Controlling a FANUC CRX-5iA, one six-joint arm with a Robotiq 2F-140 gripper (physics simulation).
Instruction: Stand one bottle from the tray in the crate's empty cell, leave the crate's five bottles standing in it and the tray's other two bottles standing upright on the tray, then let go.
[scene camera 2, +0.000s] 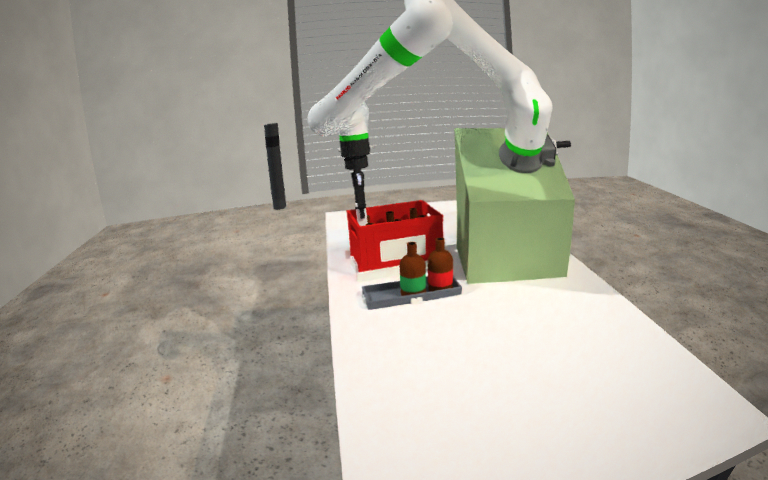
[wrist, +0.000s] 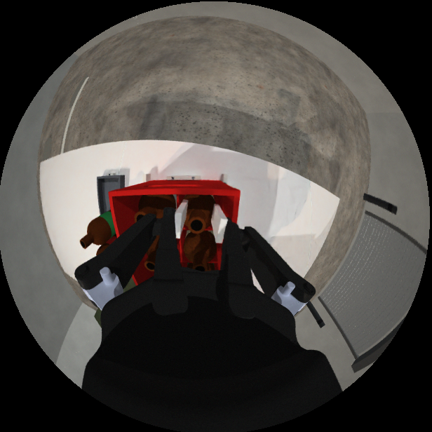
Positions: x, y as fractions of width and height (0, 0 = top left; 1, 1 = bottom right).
green-labelled bottle: scene camera 2 0.54, 0.56; wrist 0.23, 0.53
